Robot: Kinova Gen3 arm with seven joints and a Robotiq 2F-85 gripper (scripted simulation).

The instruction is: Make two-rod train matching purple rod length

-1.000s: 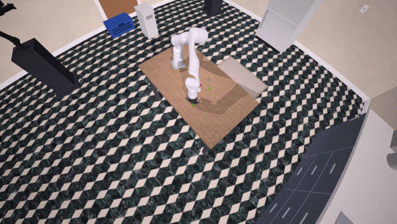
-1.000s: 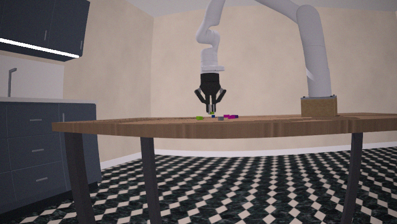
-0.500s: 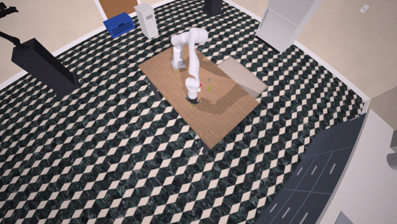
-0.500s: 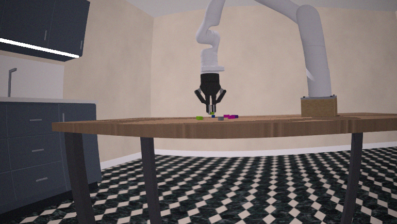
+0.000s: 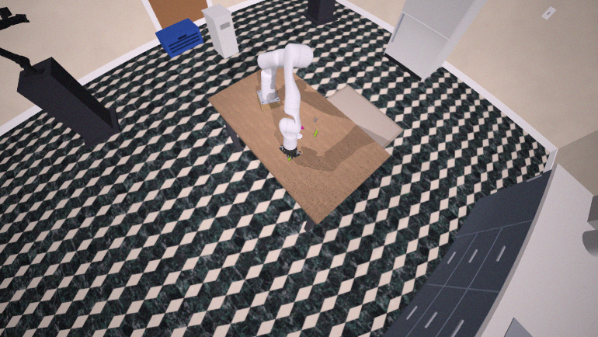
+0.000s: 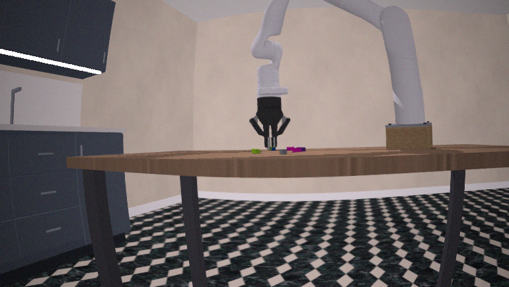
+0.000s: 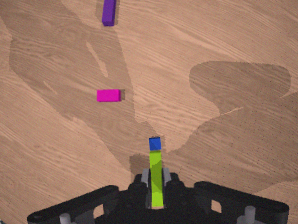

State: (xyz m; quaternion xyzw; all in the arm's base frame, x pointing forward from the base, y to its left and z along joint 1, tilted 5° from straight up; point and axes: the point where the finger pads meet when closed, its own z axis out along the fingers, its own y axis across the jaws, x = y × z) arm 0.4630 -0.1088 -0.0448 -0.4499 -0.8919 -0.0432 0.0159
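My gripper is now 2 cm past the blue rod, 3 cm to the right of it and 2 cm above it. Round my hand: purple rod: 14 cm behind, 12 cm to the left, 2 cm below; grey rod: 15 cm behind, 30 cm to the left, 2 cm below.
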